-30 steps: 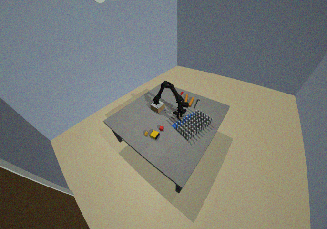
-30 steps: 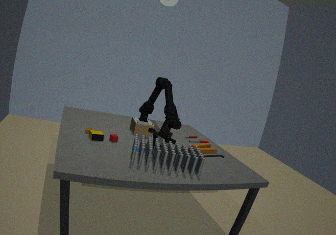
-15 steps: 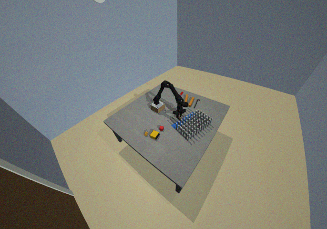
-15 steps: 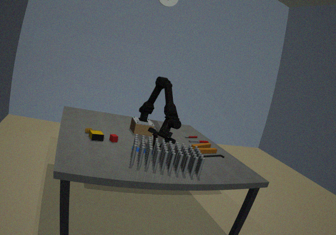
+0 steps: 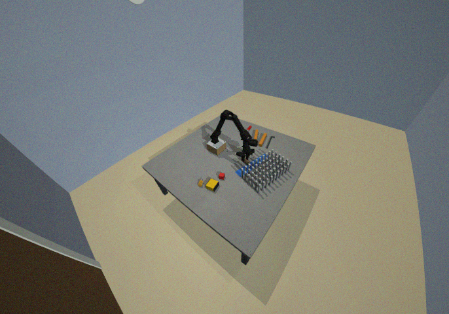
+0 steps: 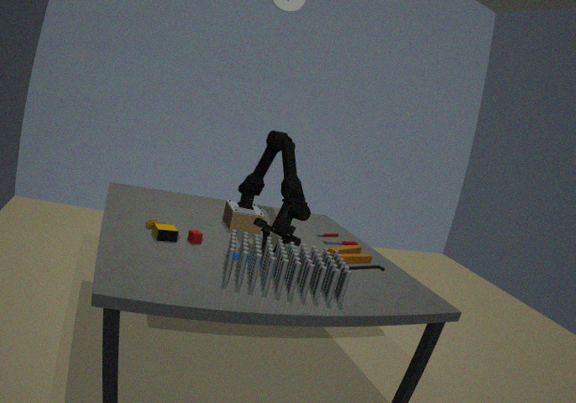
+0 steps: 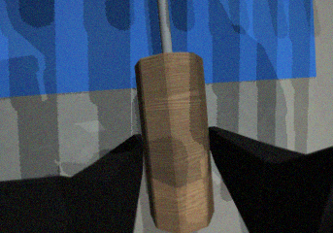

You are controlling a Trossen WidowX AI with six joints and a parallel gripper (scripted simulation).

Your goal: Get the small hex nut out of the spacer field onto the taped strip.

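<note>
My gripper tip is 8 cm short of the blue taped strip, 3 cm to the right of it and 2 cm above it. Round my gripper tip: red cube 28 cm to the right, 4 cm behind; then yellow block 40 cm to the right, 4 cm behind; then metal-shafted tool 10 cm ahead, 2 cm to the right.
</note>
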